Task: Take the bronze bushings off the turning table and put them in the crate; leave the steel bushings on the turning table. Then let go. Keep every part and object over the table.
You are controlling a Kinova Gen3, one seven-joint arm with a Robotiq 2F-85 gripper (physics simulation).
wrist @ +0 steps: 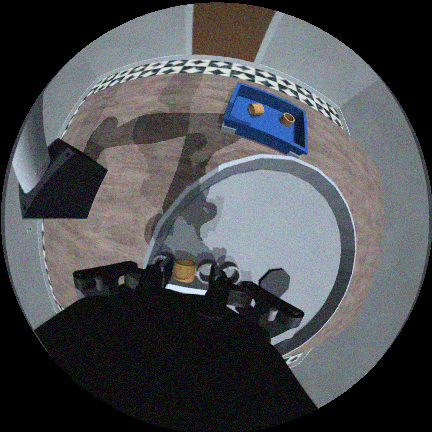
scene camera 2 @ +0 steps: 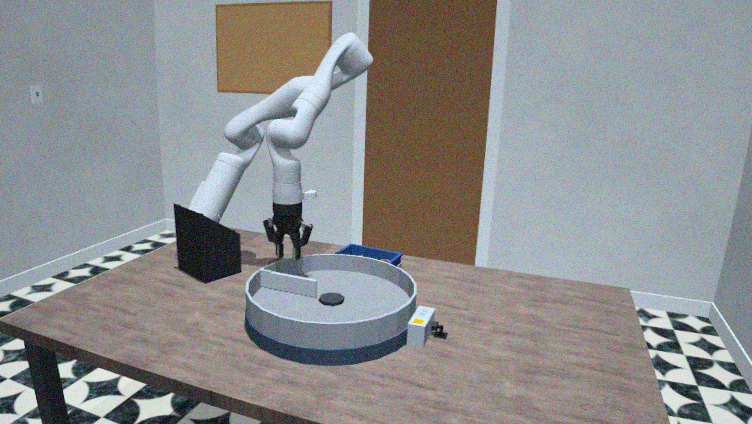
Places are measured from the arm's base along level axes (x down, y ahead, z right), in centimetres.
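Where they show: gripper, fingertip midpoint: [wrist: 190, 269] [scene camera 2: 288, 259]; arm's base, origin of the base link: [wrist: 35, 172] [scene camera 2: 204, 217].
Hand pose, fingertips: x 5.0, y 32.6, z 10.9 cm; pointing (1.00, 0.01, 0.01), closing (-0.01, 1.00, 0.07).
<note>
Things, the pixels of their centre, and the offset from my fingertips. "spot": a spot on its surface instead.
- bronze bushing, body centre: [wrist: 184, 269] dx +5.8, dy -1.3, dz +2.3 cm
- blue crate, body centre: [wrist: 268, 116] [scene camera 2: 365, 262] dx +10.1, dy +12.9, dz -30.0 cm
- pale divider, surface spot: [wrist: 186, 289] spot: dx +2.7, dy -0.6, dz +3.9 cm
- dark hub, body centre: [wrist: 274, 284] [scene camera 2: 331, 299] dx +6.9, dy +14.1, dz +5.1 cm
- grey box, body centre: [scene camera 2: 421, 326] dx +9.7, dy +37.4, dz +6.9 cm
The grey round turning table [scene camera 2: 332, 335] [wrist: 285, 215] stands on the table. In the wrist view a bronze bushing [wrist: 184, 270] is on it near the divider, with a steel bushing [wrist: 161, 260] on its left and two steel bushings [wrist: 205, 271] [wrist: 231, 272] on its right, partly hidden by the fingers. The blue crate [scene camera 2: 374, 249] [wrist: 272, 136] stands behind the turning table. It holds two bronze bushings [wrist: 256, 109] [wrist: 287, 119]. My gripper [scene camera 2: 288, 256] [wrist: 190, 269] is partly open and empty, pointing down above the turning table's back left part, its fingers seen either side of the bronze bushing.
A pale divider [scene camera 2: 288, 283] [wrist: 186, 289] crosses the turning table's left part towards the dark hub [scene camera 2: 331, 298] [wrist: 274, 282]. A raised wall rings it. A grey box [scene camera 2: 418, 331] stands against its right side. The black robot base [scene camera 2: 208, 252] [wrist: 67, 185] is at the left.
</note>
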